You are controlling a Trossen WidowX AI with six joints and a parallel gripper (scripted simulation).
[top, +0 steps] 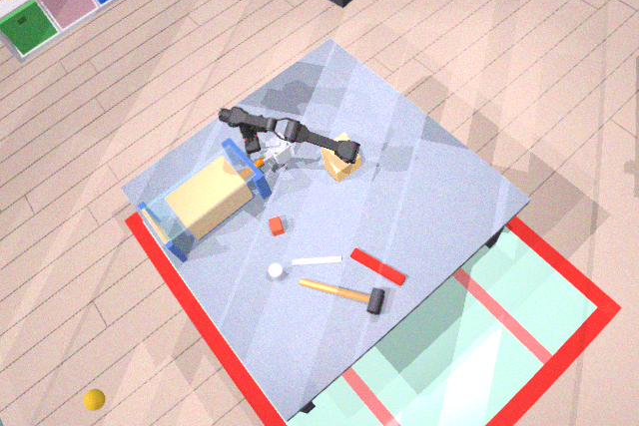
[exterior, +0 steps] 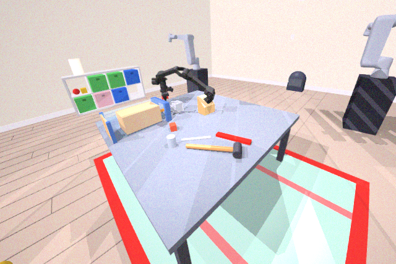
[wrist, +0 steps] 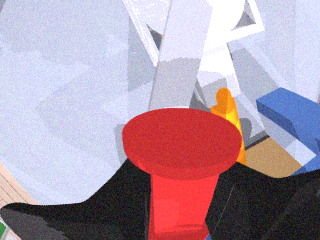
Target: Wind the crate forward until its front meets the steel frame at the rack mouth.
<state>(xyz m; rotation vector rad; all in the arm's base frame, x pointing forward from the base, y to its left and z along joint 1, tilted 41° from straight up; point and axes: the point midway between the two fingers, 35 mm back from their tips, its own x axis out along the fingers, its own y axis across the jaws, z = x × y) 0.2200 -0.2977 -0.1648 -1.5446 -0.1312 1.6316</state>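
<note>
Now: the white crank handle 30 mm behind my gripper tip, 20 mm to the left of it and 10 mm below it. The rest, counted from my gripper tip: white bar (550 mm to the left, 180 mm ahead, 110 mm below); then red knob (20 mm above); then white winch (90 mm behind, 80 mm below, 60 mm to the left).
</note>
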